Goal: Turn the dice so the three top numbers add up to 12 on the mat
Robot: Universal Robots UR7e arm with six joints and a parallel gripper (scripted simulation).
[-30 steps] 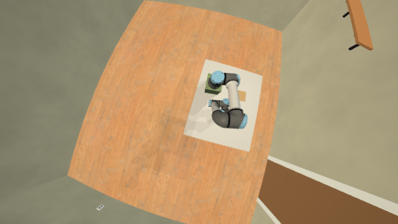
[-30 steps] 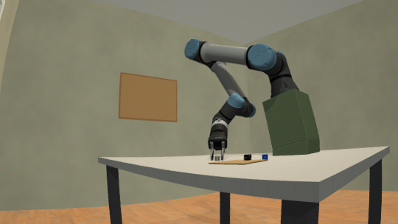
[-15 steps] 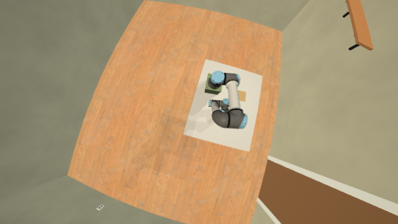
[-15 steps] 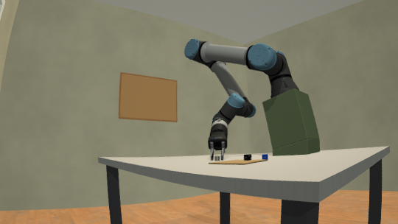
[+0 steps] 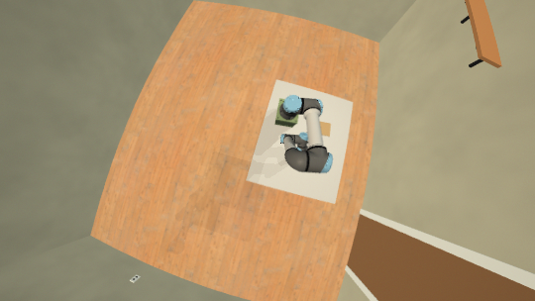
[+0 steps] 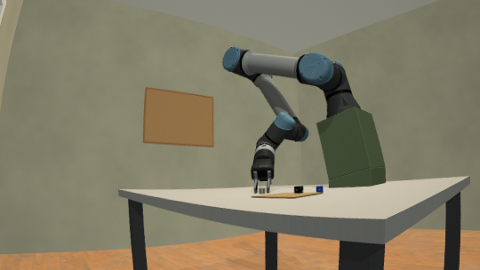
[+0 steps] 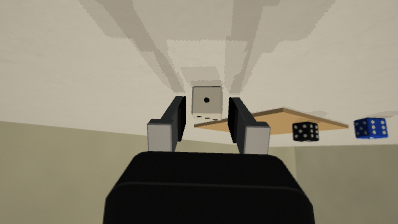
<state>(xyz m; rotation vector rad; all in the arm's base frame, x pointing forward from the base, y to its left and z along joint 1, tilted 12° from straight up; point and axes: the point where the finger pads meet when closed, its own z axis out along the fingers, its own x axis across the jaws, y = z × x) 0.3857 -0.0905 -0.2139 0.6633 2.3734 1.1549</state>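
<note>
Right now my hand is 1 cm above the white die. The rest, counted from my hand: blue die: 18 cm to the left, 9 cm behind, 1 cm below; black die: 15 cm to the left, 3 cm behind, 1 cm below; tan mat: 17 cm to the left, 2 cm below, 2 cm ahead.
</note>
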